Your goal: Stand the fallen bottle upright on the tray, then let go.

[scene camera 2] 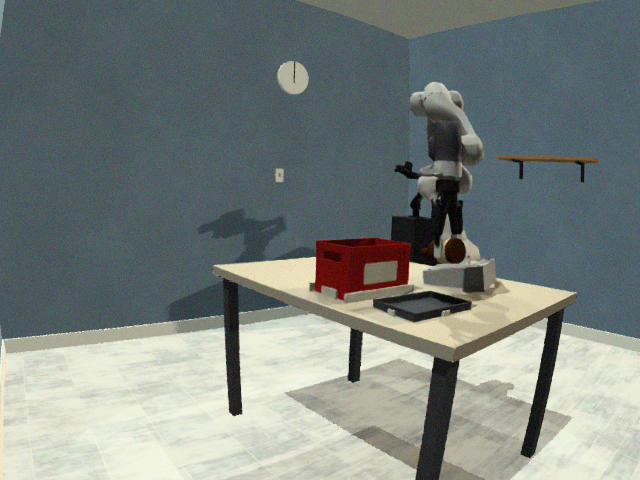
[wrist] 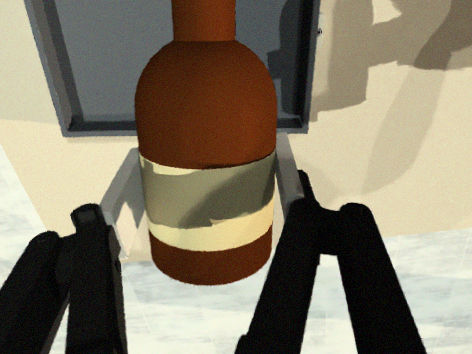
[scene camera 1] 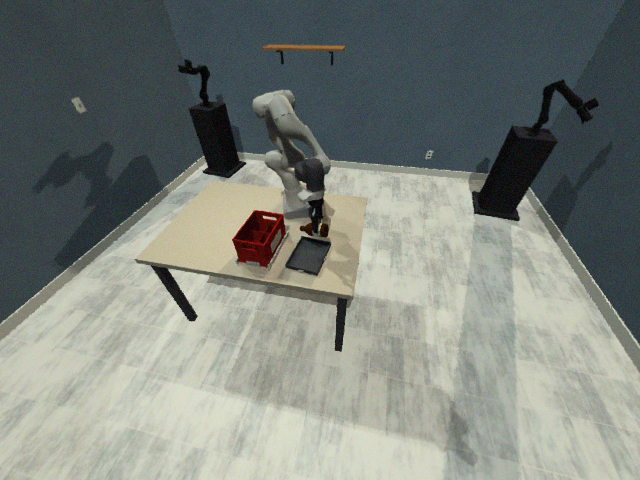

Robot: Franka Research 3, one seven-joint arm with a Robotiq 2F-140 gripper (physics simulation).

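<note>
A brown bottle (scene camera 1: 324, 230) (scene camera 2: 455, 251) (wrist: 206, 110) with a cream label is held about level above the table, by the tray's back edge. In scene camera 1 its neck points left and its base right. My gripper (scene camera 1: 317, 232) (scene camera 2: 447, 241) (wrist: 210, 160) is shut on the bottle, with one pad on each side of the label. The dark shallow tray (scene camera 1: 309, 255) (scene camera 2: 421, 304) (wrist: 100, 75) lies flat on the table, below the bottle and nearer the front edge. In the wrist view the bottle hides part of the tray. The bottle does not touch the tray.
A red crate (scene camera 1: 250, 256) (scene camera 2: 336, 271) stands left of the tray on the table (scene camera 1: 206, 227) (scene camera 2: 516, 301), with pale strips along its foot. The arm's base stands behind the tray. A wooden shelf (scene camera 1: 303, 48) (scene camera 2: 547, 159) hangs on the wall. Black pedestals with small arms stand beyond the table.
</note>
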